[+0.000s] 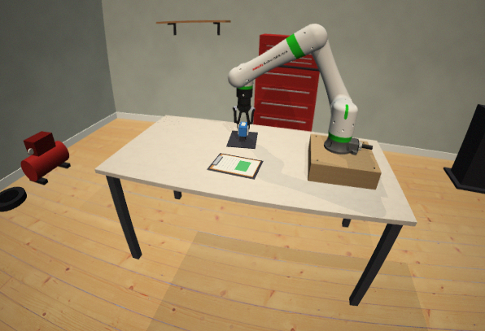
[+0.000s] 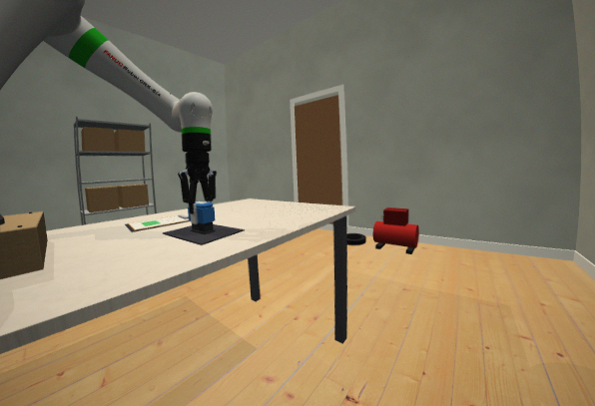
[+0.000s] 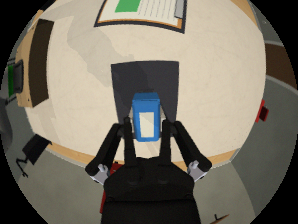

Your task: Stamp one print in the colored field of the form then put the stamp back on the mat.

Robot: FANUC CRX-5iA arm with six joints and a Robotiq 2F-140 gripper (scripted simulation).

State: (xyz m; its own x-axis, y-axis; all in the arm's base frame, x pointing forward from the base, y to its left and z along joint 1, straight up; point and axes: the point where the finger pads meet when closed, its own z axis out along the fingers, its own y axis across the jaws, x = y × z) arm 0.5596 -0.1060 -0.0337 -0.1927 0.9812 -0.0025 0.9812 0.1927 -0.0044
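The blue stamp is 2 cm below my hand. Also, from my hand: dark mat (7 cm below).
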